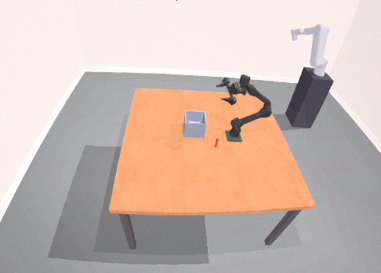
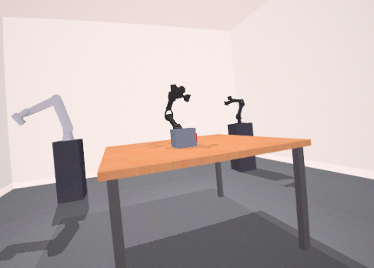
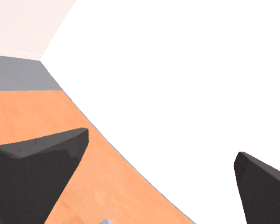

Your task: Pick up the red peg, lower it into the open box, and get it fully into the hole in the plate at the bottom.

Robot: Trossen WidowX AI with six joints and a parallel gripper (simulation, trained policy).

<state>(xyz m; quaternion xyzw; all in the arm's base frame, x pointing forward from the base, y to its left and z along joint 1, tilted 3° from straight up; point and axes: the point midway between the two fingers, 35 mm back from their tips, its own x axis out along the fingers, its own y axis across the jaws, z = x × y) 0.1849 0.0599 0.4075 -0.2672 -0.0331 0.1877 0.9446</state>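
The red peg lies 50 mm behind my gripper tip, 60 mm to the left of it and 400 mm below it.
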